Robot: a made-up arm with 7 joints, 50 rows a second.
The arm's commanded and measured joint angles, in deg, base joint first. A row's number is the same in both.
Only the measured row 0 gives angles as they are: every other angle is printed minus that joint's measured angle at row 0.
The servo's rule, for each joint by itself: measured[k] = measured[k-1] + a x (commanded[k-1-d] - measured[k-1]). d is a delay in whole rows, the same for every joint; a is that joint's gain. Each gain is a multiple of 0.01, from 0.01 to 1. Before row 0 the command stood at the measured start. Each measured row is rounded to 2 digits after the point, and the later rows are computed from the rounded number. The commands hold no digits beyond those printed.
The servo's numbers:
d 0
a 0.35 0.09 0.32 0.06 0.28 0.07 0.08
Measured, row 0: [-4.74, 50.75, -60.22, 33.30, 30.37, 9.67, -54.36]
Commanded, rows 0 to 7: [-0.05, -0.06, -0.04, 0.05, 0.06, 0.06, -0.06]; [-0.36, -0.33, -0.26, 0.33, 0.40, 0.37, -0.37]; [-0.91, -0.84, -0.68, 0.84, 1.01, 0.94, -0.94]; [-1.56, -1.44, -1.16, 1.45, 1.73, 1.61, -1.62]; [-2.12, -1.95, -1.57, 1.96, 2.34, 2.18, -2.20]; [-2.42, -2.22, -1.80, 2.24, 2.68, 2.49, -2.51]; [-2.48, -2.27, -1.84, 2.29, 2.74, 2.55, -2.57]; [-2.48, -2.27, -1.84, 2.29, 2.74, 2.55, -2.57]
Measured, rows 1 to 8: [-0.02, -0.01, -0.01, 0.00, 0.02, 0.00, 0.00]; [-0.14, -0.04, -0.09, 0.02, 0.13, 0.03, -0.03]; [-0.41, -0.11, -0.28, 0.07, 0.38, 0.09, -0.10]; [-0.81, -0.23, -0.56, 0.15, 0.76, 0.20, -0.22]; [-1.27, -0.38, -0.88, 0.26, 1.20, 0.34, -0.38]; [-1.67, -0.55, -1.17, 0.38, 1.61, 0.49, -0.55]; [-1.95, -0.70, -1.38, 0.49, 1.93, 0.63, -0.71]; [-2.14, -0.84, -1.53, 0.60, 2.16, 0.76, -0.86]
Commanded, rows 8 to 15: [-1.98, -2.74, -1.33, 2.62, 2.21, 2.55, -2.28]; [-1.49, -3.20, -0.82, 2.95, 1.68, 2.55, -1.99]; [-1.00, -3.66, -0.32, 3.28, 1.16, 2.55, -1.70]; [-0.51, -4.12, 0.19, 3.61, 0.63, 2.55, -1.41]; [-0.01, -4.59, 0.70, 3.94, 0.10, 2.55, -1.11]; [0.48, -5.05, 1.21, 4.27, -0.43, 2.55, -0.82]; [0.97, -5.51, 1.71, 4.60, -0.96, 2.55, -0.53]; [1.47, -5.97, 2.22, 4.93, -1.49, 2.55, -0.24]
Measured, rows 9 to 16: [-2.08, -1.01, -1.47, 0.72, 2.17, 0.89, -0.97]; [-1.87, -1.21, -1.26, 0.85, 2.03, 1.01, -1.05]; [-1.57, -1.43, -0.96, 1.00, 1.79, 1.12, -1.10]; [-1.20, -1.67, -0.59, 1.16, 1.47, 1.22, -1.12]; [-0.78, -1.93, -0.18, 1.33, 1.09, 1.31, -1.12]; [-0.34, -2.21, 0.26, 1.51, 0.66, 1.40, -1.10]; [0.12, -2.51, 0.72, 1.70, 0.21, 1.48, -1.05]; [0.59, -2.82, 1.20, 1.89, -0.27, 1.55, -0.99]
